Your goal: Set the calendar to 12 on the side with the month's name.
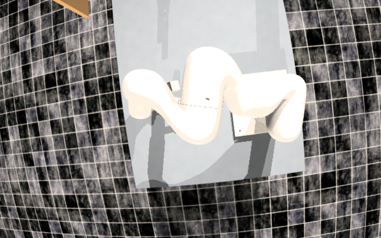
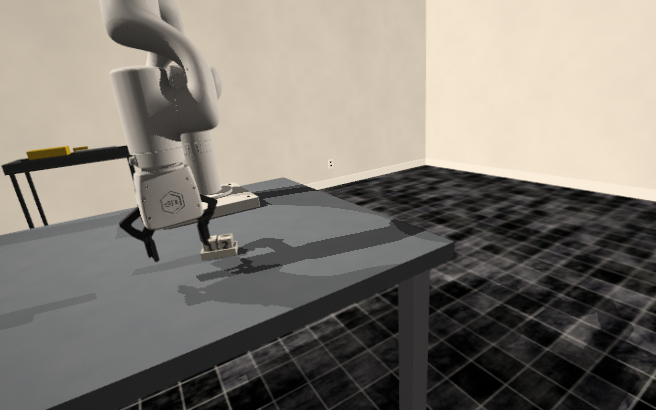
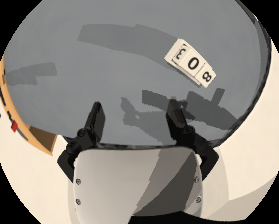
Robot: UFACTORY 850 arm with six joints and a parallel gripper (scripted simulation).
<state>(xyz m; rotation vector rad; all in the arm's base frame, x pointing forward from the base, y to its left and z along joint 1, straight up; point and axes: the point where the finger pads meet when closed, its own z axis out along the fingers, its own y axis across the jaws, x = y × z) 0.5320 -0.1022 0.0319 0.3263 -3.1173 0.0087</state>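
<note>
Now: the calendar tray 80 mm to the left of my hand, 70 mm behind it and 60 mm below it.
</note>
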